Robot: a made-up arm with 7 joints. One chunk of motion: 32 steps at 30 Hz.
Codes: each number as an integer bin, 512 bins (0 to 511) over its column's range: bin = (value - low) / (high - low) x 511, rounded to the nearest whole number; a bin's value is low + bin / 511 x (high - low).
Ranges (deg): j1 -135..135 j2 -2.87..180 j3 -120.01..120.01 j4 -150..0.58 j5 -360.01..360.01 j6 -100.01..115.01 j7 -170.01..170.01
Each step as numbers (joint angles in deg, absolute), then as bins.
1 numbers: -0.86 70.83 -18.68 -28.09 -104.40 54.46 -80.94
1 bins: 254 206 216 414 181 367 134
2 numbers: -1.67 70.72 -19.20 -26.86 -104.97 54.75 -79.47
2 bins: 252 206 215 418 181 368 136
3 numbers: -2.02 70.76 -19.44 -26.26 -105.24 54.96 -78.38
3 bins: 252 206 214 420 181 368 138
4 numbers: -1.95 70.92 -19.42 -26.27 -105.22 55.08 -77.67
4 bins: 252 206 214 420 181 369 139
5 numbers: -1.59 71.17 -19.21 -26.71 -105.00 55.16 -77.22
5 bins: 252 207 215 418 181 369 139
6 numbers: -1.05 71.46 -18.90 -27.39 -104.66 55.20 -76.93
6 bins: 254 208 215 416 181 369 140
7 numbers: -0.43 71.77 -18.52 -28.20 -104.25 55.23 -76.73
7 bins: 255 209 216 413 182 369 140
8 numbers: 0.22 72.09 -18.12 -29.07 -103.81 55.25 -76.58
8 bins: 256 209 217 410 182 369 140
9 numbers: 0.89 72.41 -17.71 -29.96 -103.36 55.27 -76.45
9 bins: 257 210 218 407 182 369 141
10 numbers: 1.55 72.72 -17.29 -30.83 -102.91 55.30 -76.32
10 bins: 258 211 219 404 182 369 141
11 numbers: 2.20 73.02 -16.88 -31.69 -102.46 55.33 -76.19
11 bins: 260 212 220 401 183 369 141
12 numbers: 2.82 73.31 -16.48 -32.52 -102.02 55.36 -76.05
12 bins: 261 213 220 399 183 369 141
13 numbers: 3.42 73.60 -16.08 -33.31 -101.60 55.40 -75.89
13 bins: 262 214 221 396 183 369 141
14 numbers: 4.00 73.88 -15.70 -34.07 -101.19 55.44 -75.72
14 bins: 263 214 222 393 184 369 142
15 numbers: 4.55 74.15 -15.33 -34.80 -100.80 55.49 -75.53
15 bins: 264 215 223 391 184 370 142
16 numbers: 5.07 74.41 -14.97 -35.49 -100.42 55.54 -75.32
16 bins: 265 216 224 389 184 370 142
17 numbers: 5.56 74.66 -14.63 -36.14 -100.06 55.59 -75.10
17 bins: 266 217 224 386 184 370 143
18 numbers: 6.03 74.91 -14.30 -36.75 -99.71 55.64 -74.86
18 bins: 267 217 225 384 185 370 143
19 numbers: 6.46 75.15 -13.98 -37.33 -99.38 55.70 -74.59
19 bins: 268 218 226 382 185 370 143
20 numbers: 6.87 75.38 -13.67 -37.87 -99.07 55.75 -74.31
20 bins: 269 219 226 381 185 370 144
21 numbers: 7.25 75.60 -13.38 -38.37 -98.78 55.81 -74.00
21 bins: 269 219 227 379 185 370 144
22 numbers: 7.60 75.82 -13.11 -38.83 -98.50 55.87 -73.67
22 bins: 270 220 228 377 186 370 145
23 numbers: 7.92 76.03 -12.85 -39.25 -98.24 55.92 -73.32
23 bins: 270 220 228 376 186 371 145
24 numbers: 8.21 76.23 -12.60 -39.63 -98.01 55.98 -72.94
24 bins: 271 221 229 375 186 371 146
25 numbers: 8.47 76.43 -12.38 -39.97 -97.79 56.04 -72.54
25 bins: 272 222 229 373 186 371 146
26 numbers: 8.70 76.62 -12.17 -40.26 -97.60 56.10 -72.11
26 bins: 272 222 230 372 186 371 147
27 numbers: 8.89 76.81 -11.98 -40.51 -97.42 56.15 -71.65
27 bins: 272 223 230 372 186 371 148
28 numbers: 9.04 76.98 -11.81 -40.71 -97.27 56.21 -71.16
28 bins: 273 223 230 371 186 371 149
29 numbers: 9.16 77.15 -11.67 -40.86 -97.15 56.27 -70.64
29 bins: 273 224 231 370 187 371 149
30 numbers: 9.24 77.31 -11.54 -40.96 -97.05 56.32 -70.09
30 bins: 273 224 231 370 187 372 150
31 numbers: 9.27 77.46 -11.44 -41.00 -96.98 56.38 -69.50
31 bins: 273 224 231 370 187 372 151
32 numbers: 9.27 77.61 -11.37 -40.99 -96.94 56.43 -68.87
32 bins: 273 225 231 370 187 372 152
